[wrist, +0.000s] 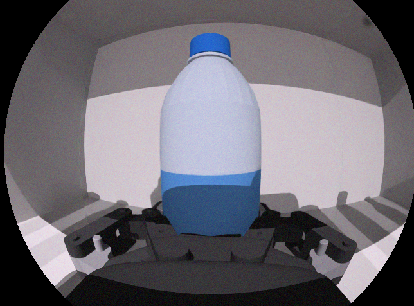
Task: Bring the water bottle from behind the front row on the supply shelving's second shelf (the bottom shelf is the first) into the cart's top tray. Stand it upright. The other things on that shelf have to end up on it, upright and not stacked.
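Observation:
The water bottle [210, 130] stands upright in the middle of the wrist view, with a blue cap, a pale body and a blue lower band. My gripper [211, 207] is shut on the water bottle, with its fingers against both sides low on the blue band. The fingertips are largely hidden by the bottle and the gripper's own links. The bottle's base is hidden behind the gripper. The cart and the other things on the shelf do not show in this view.
The shelf's pale back wall [320, 150] stands behind the bottle. Grey side walls [45, 125] [397, 140] rise at left and right, and a grey surface [210, 11] spans the top. Shadows fall across the shelf floor and the lower back wall.

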